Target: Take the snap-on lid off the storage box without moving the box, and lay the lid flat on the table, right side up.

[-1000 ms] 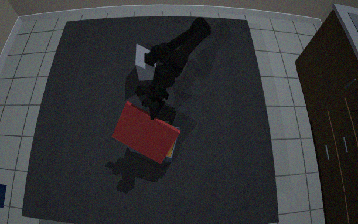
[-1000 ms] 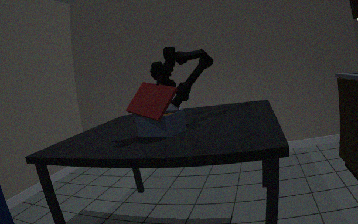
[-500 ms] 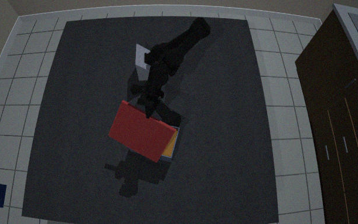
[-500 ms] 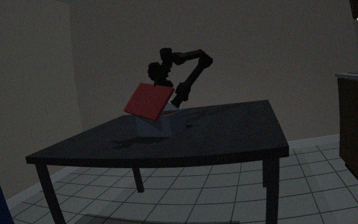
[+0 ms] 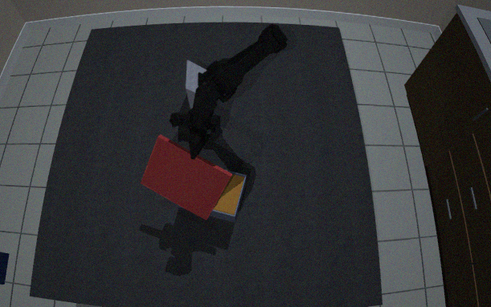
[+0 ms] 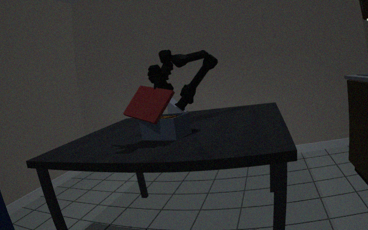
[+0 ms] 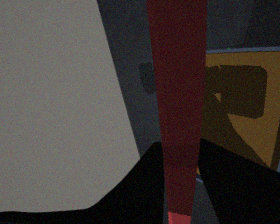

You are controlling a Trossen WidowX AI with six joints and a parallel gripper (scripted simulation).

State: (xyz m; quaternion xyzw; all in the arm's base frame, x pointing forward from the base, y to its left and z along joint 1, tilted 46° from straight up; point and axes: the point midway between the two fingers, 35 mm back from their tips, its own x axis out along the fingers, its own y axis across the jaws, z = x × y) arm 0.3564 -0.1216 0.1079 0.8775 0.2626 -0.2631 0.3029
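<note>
Right now my gripper tip is 60 mm above the lid, 50 mm short of it and 40 mm to the left of it. Round my gripper tip: storage box 180 mm below, 50 mm ahead, 40 mm to the left.
</note>
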